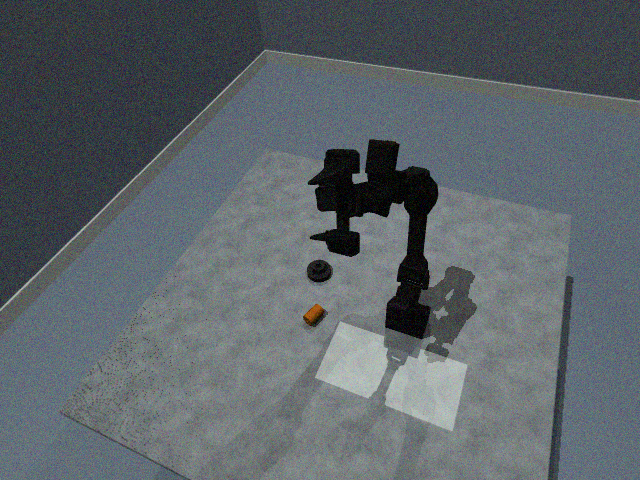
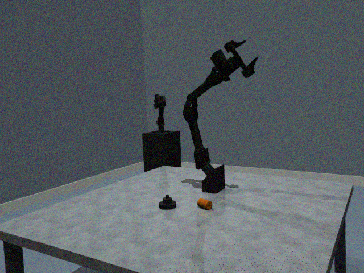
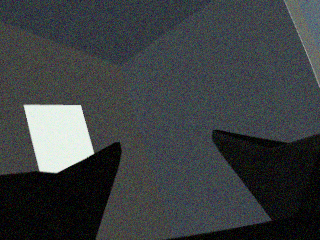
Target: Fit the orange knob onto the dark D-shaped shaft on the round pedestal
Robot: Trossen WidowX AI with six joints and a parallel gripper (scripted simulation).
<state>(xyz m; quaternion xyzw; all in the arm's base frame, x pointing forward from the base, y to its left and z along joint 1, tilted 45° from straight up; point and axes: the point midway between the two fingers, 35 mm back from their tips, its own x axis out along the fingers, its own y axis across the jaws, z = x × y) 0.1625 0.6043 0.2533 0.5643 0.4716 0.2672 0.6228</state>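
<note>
My gripper tip is 70 cm above the orange knob, 20 cm to the left of it and 13 cm short of it. From my gripper tip the other things lie so: round pedestal: 69 cm below, 37 cm to the right, 18 cm ahead.
</note>
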